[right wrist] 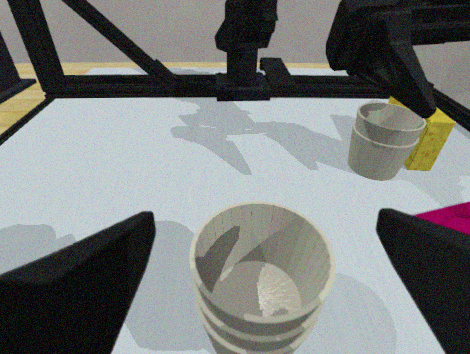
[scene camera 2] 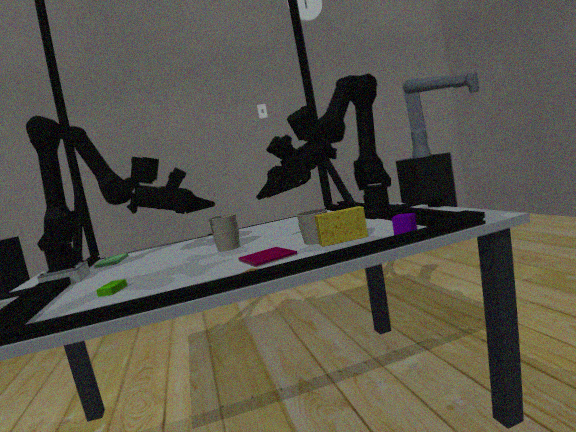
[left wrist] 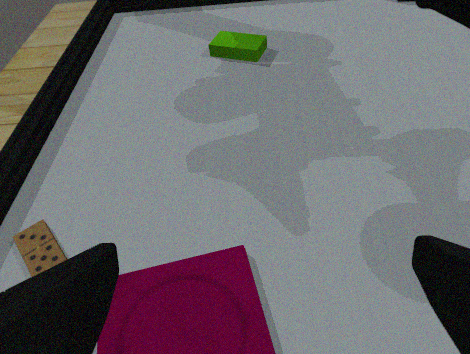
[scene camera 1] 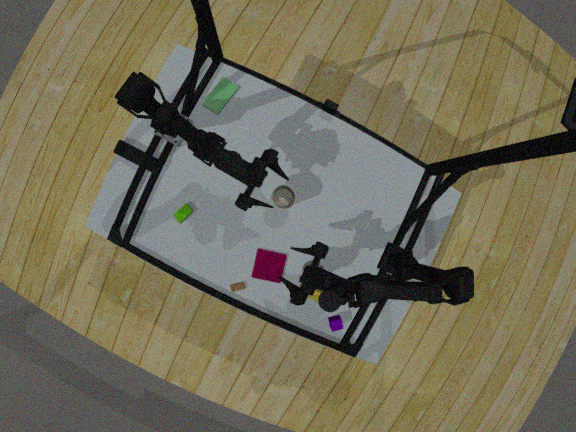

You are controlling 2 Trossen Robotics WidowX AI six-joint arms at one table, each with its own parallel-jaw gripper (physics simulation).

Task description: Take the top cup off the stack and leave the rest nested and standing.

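Pixels of known places: left gripper, fingertip midpoint: [scene camera 2: 261, 197] [left wrist: 265, 253] [scene camera 1: 284, 262]; right gripper, fingertip midpoint: [right wrist: 265, 220] [scene camera 2: 214, 204] [scene camera 1: 280, 193]; left arm's base, link origin: [right wrist: 241, 80] [scene camera 2: 378, 207] [scene camera 1: 396, 260]; right arm's base, link origin: [scene camera 2: 63, 268].
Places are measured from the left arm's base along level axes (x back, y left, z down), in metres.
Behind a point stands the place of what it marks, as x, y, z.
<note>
A stack of nested beige cups [scene camera 1: 283, 197] @(-0.455, -0.037, -0.020) [scene camera 2: 227, 234] [right wrist: 260, 320] @(-0.492, -0.043, -0.069) stands upright mid-table, several rims showing in the right wrist view. My right gripper [scene camera 1: 280, 192] @(-0.470, -0.040, -0.106) [scene camera 2: 214, 204] @(-0.470, -0.040, -0.106) [right wrist: 265, 220] @(-0.470, -0.040, -0.106) is open and empty, its tips just above and beside the stack. Another beige cup [scene camera 2: 307, 229] @(-0.294, 0.169, -0.016) [right wrist: 382, 155] @(-0.299, 0.130, -0.017) stands upright apart from the stack, with a ridge below its rim; I cannot tell if it is one cup or two. In scene camera 1 the left arm mostly hides it. My left gripper [scene camera 1: 286, 264] @(-0.380, 0.138, -0.109) [scene camera 2: 258, 197] @(-0.380, 0.138, -0.109) [left wrist: 265, 253] @(-0.380, 0.138, -0.109) is open and empty, above the table beside a magenta square.
The magenta square [scene camera 1: 269, 265] @(-0.405, 0.186, 0.014) [scene camera 2: 268, 256] @(-0.408, 0.213, 0.013) [left wrist: 185, 310] @(-0.419, 0.187, 0.013) lies flat. A yellow block [scene camera 2: 342, 226] @(-0.230, 0.226, -0.015) [right wrist: 430, 145] @(-0.280, 0.203, -0.017) stands beside the separate cup. A purple cube [scene camera 1: 335, 323] @(-0.117, 0.283, -0.019) [scene camera 2: 404, 223] @(-0.120, 0.305, -0.004), domino [scene camera 1: 238, 286] @(-0.472, 0.296, 0.014) [left wrist: 40, 245] @(-0.475, 0.297, 0.013), bright green block [scene camera 1: 183, 213] @(-0.737, 0.143, 0.006) [left wrist: 237, 46] @(-0.725, 0.144, 0.006) and pale green slab [scene camera 1: 221, 95] @(-0.792, -0.274, 0.011) lie around.
</note>
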